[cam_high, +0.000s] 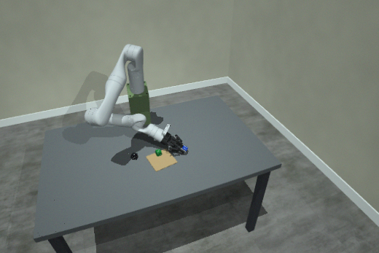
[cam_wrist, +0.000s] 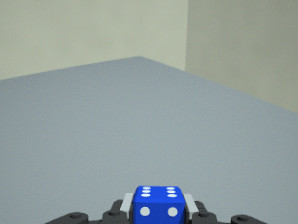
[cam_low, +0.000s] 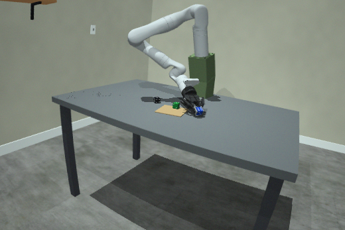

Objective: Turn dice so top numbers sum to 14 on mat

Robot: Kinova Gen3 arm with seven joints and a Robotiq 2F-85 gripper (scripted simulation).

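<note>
Right now the green die is 40 mm behind my hand, 140 mm to the right of it and 10 mm below it. From my hand the other things lie so: tan mat (140 mm to the right, 30 mm below); then black die (70 mm behind, 290 mm to the right, 20 mm below); then blue die (right at my hand).
</note>
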